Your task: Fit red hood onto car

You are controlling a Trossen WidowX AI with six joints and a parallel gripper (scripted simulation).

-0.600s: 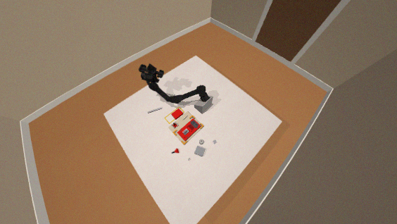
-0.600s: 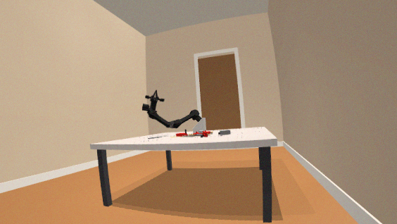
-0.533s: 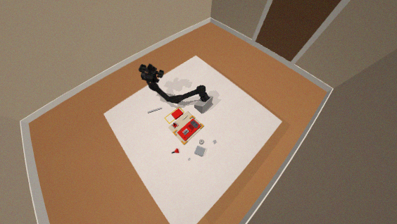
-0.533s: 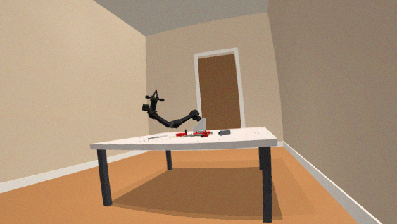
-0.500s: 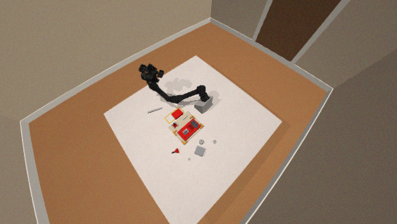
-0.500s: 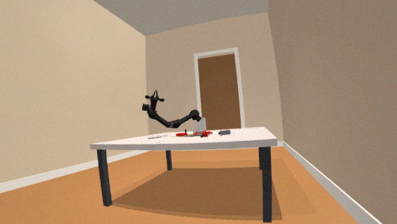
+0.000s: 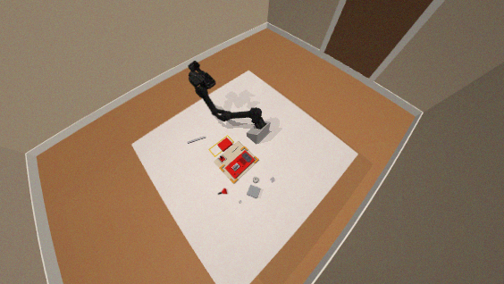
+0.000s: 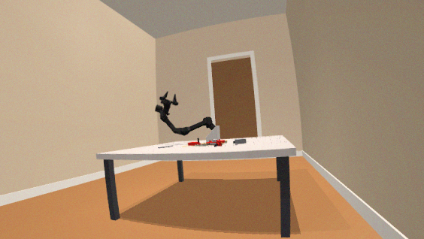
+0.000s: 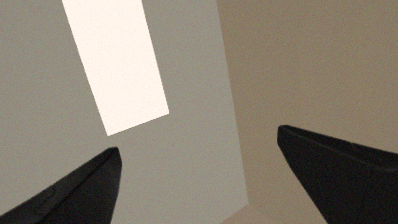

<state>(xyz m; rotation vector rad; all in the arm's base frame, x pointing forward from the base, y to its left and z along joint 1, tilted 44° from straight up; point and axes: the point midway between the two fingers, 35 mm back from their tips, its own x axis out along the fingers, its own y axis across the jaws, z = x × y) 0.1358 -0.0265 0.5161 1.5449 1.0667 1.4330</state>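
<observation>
The red hood lies 11 cm ahead of my gripper tip, 24 cm to the left of it and 48 cm below it. The rest, counted from my gripper tip: thin grey rod (26 cm ahead, 5 cm to the left, 50 cm below); then grey engine block (17 cm ahead, 45 cm to the left, 48 cm below); then tiny grey piece (3 cm ahead, 68 cm to the left, 50 cm below).
</observation>
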